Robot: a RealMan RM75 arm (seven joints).
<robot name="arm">
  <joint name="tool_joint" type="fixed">
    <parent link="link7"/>
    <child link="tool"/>
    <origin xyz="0 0 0"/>
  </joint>
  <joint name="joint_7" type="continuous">
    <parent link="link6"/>
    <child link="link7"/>
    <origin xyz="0 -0.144 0" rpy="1.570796 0 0"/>
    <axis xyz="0 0 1"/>
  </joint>
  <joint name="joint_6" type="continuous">
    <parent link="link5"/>
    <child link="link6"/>
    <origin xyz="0 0 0" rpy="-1.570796 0 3.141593"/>
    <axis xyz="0 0 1"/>
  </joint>
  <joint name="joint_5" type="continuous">
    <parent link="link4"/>
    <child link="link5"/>
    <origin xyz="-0.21 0 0" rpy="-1.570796 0 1.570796"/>
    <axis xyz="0 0 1"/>
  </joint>
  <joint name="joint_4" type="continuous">
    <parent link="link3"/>
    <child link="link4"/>
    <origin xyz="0 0 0" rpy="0 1.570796 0"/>
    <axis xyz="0 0 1"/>
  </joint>
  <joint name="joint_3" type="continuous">
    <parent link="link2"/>
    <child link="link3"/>
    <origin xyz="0.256 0 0" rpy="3.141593 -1.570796 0"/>
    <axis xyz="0 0 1"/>
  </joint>
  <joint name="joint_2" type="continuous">
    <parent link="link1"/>
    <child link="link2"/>
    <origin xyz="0 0 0" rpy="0 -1.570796 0"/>
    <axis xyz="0 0 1"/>
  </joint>
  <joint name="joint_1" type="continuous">
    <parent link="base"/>
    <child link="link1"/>
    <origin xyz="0 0 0.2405" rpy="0 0 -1.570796"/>
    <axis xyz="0 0 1"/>
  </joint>
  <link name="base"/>
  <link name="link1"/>
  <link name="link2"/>
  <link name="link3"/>
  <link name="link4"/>
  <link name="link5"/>
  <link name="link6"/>
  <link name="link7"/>
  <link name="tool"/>
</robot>
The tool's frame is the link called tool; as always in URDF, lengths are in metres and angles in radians. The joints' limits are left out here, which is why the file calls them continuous.
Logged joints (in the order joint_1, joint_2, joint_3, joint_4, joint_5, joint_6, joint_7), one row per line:
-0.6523, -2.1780, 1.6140, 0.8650, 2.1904, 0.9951, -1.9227
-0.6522, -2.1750, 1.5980, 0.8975, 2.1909, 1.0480, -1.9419
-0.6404, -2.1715, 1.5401, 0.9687, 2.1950, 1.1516, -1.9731
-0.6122, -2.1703, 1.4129, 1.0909, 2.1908, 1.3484, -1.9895
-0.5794, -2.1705, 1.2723, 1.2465, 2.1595, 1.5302, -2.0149
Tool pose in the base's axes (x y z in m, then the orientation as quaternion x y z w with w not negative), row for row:
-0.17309, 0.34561, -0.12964, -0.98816, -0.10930, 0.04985, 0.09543
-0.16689, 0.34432, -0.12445, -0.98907, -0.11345, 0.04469, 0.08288
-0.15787, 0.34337, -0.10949, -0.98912, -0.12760, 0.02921, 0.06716
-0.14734, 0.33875, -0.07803, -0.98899, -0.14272, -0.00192, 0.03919
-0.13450, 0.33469, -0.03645, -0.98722, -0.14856, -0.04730, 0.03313
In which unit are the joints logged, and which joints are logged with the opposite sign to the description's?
The joints are logged in radians. Opposite sign: none.
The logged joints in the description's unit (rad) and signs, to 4 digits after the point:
-0.6523, -2.1780, 1.6140, 0.8650, 2.1904, 0.9951, -1.9227
-0.6522, -2.1750, 1.5980, 0.8975, 2.1909, 1.0480, -1.9419
-0.6404, -2.1715, 1.5401, 0.9687, 2.1950, 1.1516, -1.9731
-0.6122, -2.1703, 1.4129, 1.0909, 2.1908, 1.3484, -1.9895
-0.5794, -2.1705, 1.2723, 1.2465, 2.1595, 1.5302, -2.0149

